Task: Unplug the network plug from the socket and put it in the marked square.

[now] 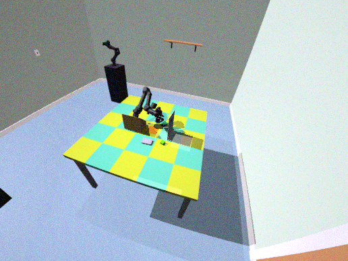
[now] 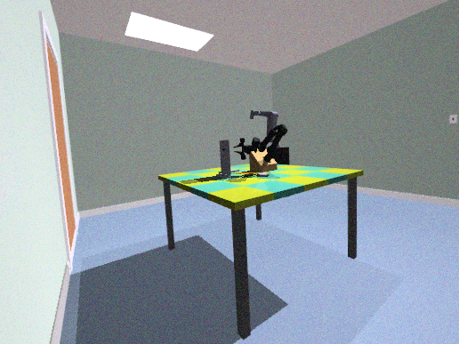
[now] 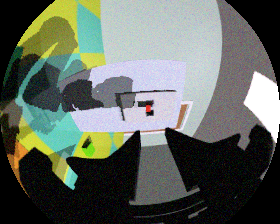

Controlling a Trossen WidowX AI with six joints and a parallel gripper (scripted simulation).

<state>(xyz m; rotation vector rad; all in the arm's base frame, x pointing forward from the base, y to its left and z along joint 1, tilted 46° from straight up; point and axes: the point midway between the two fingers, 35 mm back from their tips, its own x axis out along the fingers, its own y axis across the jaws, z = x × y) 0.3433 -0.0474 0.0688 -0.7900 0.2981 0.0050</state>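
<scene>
Right now my gripper tip is 7 cm short of the red plug. Round my gripper tip: grey panel (9 cm ahead, 8 cm below); then orange square (22 cm below, 13 cm behind, 1 cm to the right).
</scene>
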